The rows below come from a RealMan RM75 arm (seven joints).
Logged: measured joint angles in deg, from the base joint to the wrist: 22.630 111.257 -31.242 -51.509 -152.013 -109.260 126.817; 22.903 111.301 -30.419 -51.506 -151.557 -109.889 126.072; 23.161 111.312 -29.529 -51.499 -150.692 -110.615 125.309; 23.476 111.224 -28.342 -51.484 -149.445 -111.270 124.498; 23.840 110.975 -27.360 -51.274 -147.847 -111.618 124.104; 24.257 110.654 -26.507 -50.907 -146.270 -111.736 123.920; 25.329 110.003 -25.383 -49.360 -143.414 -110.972 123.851; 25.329 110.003 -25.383 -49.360 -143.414 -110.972 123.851; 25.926 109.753 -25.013 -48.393 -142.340 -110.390 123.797; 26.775 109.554 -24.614 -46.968 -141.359 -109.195 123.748
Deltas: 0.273 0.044 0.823 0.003 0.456 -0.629 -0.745; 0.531 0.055 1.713 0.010 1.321 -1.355 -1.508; 0.846 -0.033 2.900 0.025 2.568 -2.010 -2.319; 1.210 -0.282 3.882 0.235 4.166 -2.358 -2.713; 1.627 -0.603 4.735 0.602 5.743 -2.476 -2.897; 2.699 -1.254 5.859 2.149 8.599 -1.712 -2.966; 2.699 -1.254 5.859 2.149 8.599 -1.712 -2.966; 3.296 -1.504 6.229 3.116 9.673 -1.130 -3.020; 4.145 -1.703 6.628 4.541 10.654 0.065 -3.069
